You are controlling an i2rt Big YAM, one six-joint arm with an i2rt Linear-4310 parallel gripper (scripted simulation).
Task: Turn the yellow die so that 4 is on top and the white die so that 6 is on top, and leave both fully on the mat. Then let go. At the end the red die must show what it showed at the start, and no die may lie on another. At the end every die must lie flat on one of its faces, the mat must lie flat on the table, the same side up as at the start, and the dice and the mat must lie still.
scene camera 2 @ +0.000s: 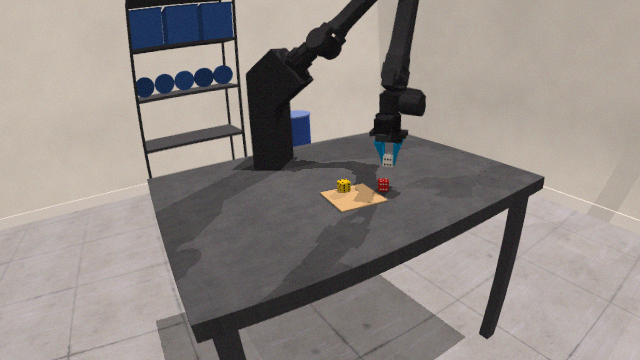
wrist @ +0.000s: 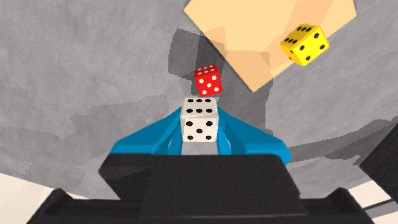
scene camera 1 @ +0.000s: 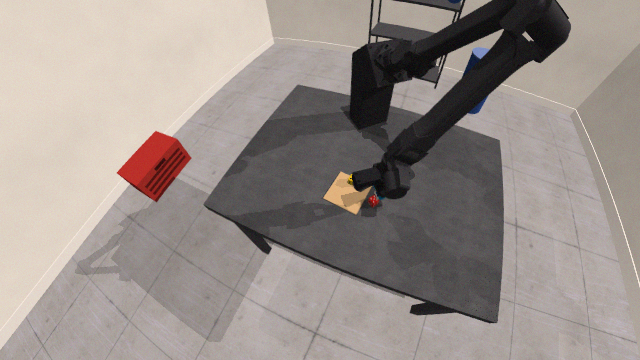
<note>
In view: my gripper (wrist: 199,112), a yellow die (wrist: 306,42), a white die (wrist: 199,117) and a tan mat (scene camera 2: 360,195).
The tan mat shows as well in scene camera 1 (scene camera 1: 342,194).
</note>
